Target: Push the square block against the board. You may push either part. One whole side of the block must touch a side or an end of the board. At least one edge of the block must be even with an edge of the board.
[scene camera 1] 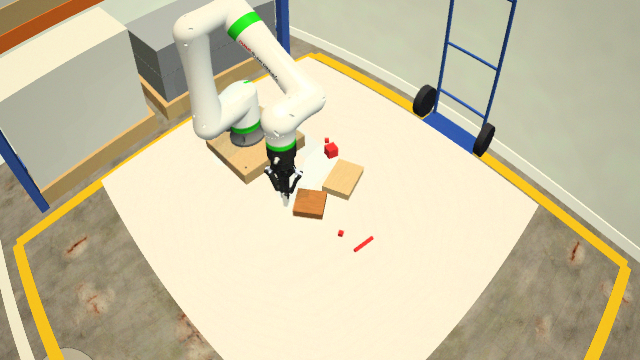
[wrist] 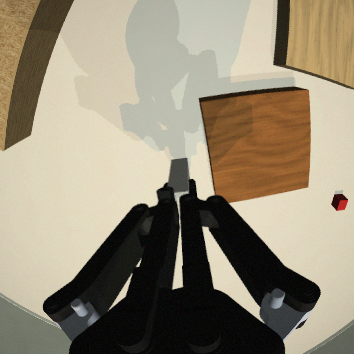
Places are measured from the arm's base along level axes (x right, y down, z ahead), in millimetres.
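Pixels of known places: gripper, fingertip midpoint: (scene camera 1: 286, 203) (wrist: 180, 170); arm's base at its link origin: (scene camera 1: 247, 134).
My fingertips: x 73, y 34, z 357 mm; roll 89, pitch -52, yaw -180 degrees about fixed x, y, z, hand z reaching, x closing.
For each thing: its top centre in the pictures, then the offset to it from my fingertips.
- square block at its top centre: (wrist: 263, 148) (scene camera 1: 309, 201) dx -63, dy -14, dz +52 mm
- board at its top centre: (wrist: 334, 9) (scene camera 1: 343, 176) dx -228, dy -14, dz +40 mm
- small red cube at its top centre: (wrist: 342, 204) (scene camera 1: 340, 232) dx -65, dy +1, dz +210 mm
- red bar at its top centre: (scene camera 1: 363, 243) dx -93, dy +3, dz +292 mm
The square block (scene camera 1: 310, 202) (wrist: 257, 145), dark reddish-brown wood, lies flat on the pale floor mat. The board (scene camera 1: 344, 177) (wrist: 322, 37), lighter wood and longer, lies flat close by, beyond the block to the right in the scene view. A narrow gap separates their nearest corners, and the two are turned at different angles. My gripper (scene camera 1: 285, 201) (wrist: 180, 170) is shut and empty, pointing down. Its fingertips are beside the block's left side in both views, with a small gap between. Their exact height above the mat is hard to tell.
Behind the board are a red cube (scene camera 1: 331, 150) and a smaller one (scene camera 1: 326, 140). Another small red cube (scene camera 1: 340, 233) (wrist: 340, 202) and a red bar (scene camera 1: 363, 244) lie in front to the right. The robot's wooden base (scene camera 1: 245, 172) (wrist: 15, 60) is behind the gripper.
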